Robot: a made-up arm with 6 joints.
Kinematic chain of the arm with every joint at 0, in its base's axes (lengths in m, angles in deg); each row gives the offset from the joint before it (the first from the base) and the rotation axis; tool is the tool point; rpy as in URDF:
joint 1: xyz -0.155 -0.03 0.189 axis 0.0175 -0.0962 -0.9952
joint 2: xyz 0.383 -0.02 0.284 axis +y
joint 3: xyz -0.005 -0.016 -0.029 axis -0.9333 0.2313 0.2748
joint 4: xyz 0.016 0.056 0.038 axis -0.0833 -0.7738 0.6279
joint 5: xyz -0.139 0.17 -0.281 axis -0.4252 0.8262 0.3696
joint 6: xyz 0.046 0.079 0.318 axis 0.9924 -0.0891 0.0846
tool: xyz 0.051 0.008 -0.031 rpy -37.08 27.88 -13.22
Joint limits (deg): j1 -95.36..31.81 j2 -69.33..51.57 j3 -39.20..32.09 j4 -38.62..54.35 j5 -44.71..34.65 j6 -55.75..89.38
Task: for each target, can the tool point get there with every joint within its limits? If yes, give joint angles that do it. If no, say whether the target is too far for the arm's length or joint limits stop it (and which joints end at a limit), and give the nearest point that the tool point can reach.
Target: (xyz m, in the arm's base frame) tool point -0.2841 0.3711 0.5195
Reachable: yes | joints -79.83 32.82 2.96 -6.91 -15.45 -39.15
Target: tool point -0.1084 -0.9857 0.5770
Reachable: no: joint limits stop it (at a limit: joint 1, joint 2, joint 3, joint 4, joint 5, joint 6) | nearest point 0.1530 -0.3429 0.2514 | short by 0.766 m
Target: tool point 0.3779 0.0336 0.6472
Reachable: yes | joints 13.28 17.46 -33.48 -28.32 -1.77 9.74
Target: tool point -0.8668 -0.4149 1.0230
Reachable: no: joint limits stop it (at a limit: joint 1, joint 2, joint 3, joint 5, joint 6) | nearest point -0.4628 0.2021 0.6334 | short by 0.834 m
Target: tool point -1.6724 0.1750 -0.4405
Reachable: no: too far | nearest point -0.5277 0.3305 0.1799 | short by 1.311 m
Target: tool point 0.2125 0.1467 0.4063
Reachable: yes | joints 21.28 -7.71 3.61 37.69 11.78 37.41
